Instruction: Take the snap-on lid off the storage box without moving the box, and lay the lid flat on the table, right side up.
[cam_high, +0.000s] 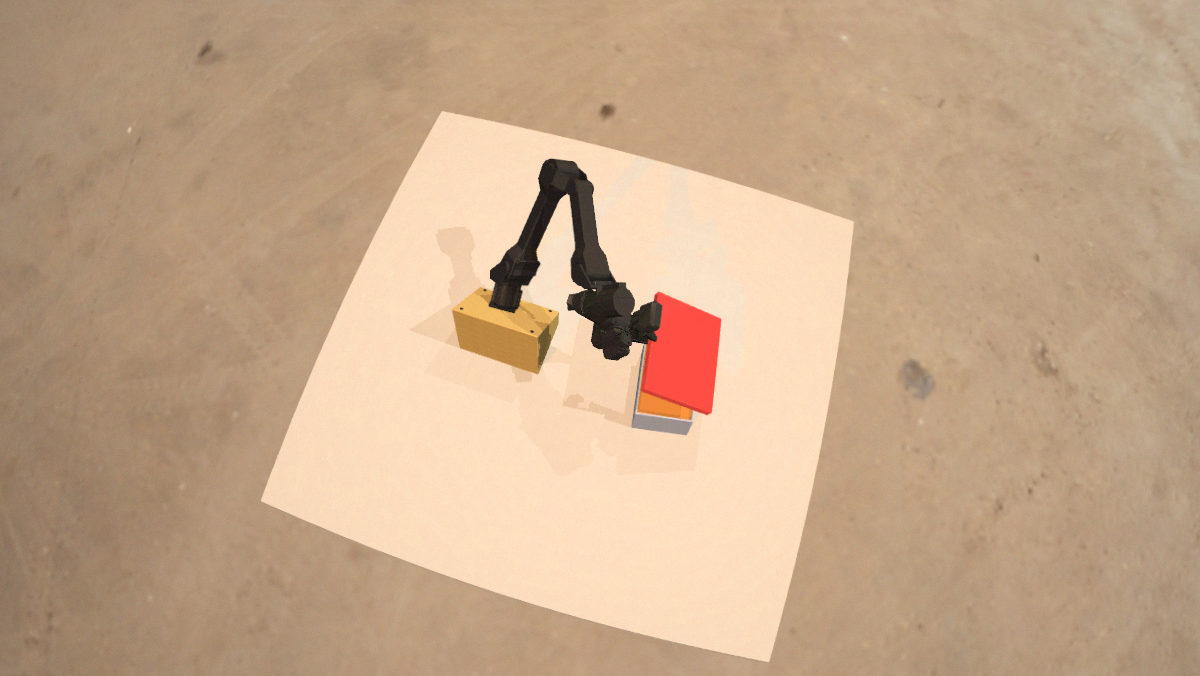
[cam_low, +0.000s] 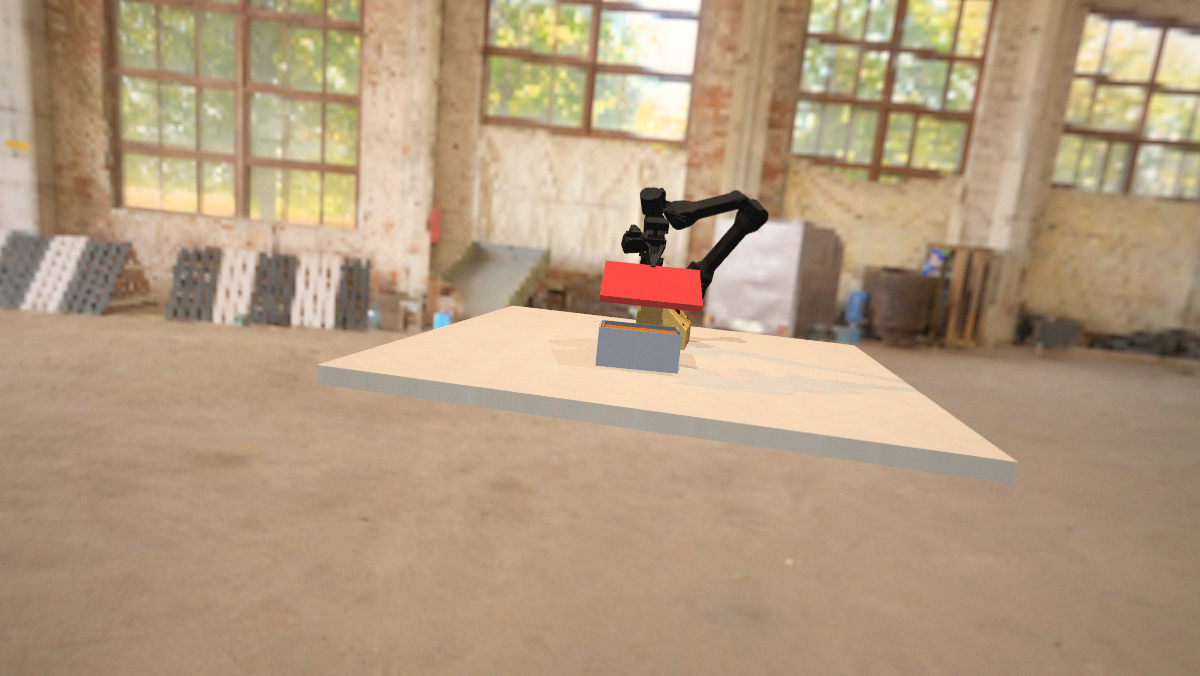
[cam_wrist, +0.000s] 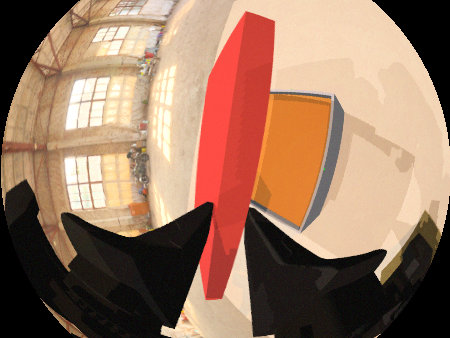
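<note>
The red lid is 70 mm ahead of my gripper tip and 30 mm below it. Round my gripper tip: grey storage box 60 mm ahead, 20 mm to the right, 190 mm below.
</note>
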